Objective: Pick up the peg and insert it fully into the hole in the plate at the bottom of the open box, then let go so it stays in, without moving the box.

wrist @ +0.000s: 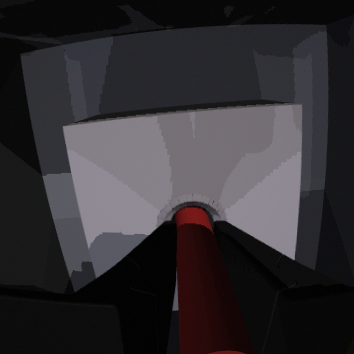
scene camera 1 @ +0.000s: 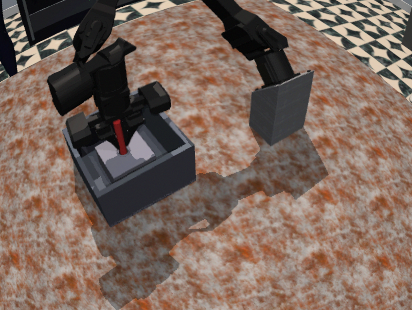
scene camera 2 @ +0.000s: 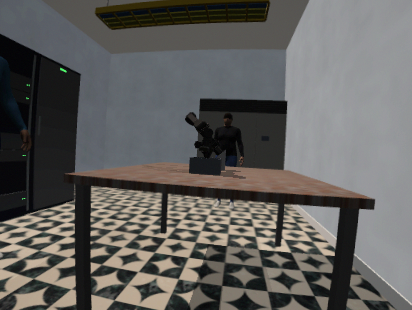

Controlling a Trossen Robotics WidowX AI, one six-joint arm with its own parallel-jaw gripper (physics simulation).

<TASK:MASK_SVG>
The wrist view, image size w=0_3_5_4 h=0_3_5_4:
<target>my gripper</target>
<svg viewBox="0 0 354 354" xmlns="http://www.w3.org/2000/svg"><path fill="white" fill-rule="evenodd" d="M213 222L213 233L255 354L354 354L354 286L345 285L291 259L225 220L215 220ZM176 221L163 221L116 264L72 294L0 287L0 354L166 354L176 283Z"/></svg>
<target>dark grey box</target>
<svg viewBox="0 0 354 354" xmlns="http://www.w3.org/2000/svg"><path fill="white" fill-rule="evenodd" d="M172 310L166 354L180 354L178 310ZM0 0L0 287L72 294L96 278L79 213L62 126L103 113L252 99L302 104L300 191L294 260L345 285L354 286L354 0Z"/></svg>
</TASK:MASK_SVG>
